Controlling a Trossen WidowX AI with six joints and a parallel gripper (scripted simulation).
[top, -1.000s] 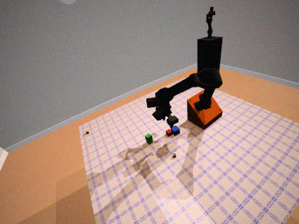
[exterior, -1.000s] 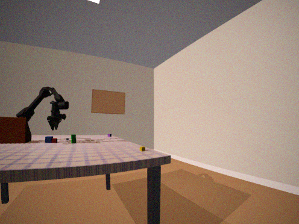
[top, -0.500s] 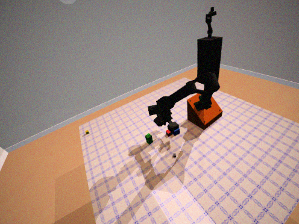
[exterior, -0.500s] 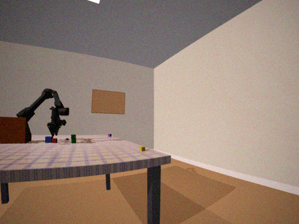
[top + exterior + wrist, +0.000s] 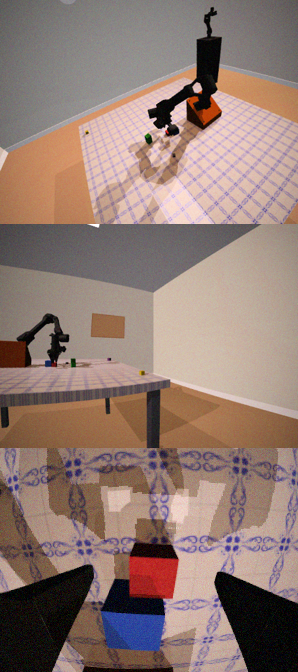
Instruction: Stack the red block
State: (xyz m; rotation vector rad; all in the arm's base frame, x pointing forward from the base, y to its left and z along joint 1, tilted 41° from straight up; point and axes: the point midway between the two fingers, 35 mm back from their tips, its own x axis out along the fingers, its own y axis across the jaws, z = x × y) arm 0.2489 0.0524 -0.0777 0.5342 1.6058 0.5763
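Right now my gripper tip is 10 mm above the red block. Round my gripper tip: dark cube 60 mm ahead, 170 mm to the left, 20 mm below; then green block 140 mm ahead, 20 mm to the right, 20 mm above; then blue block 50 mm behind, 20 mm to the left, 10 mm below.
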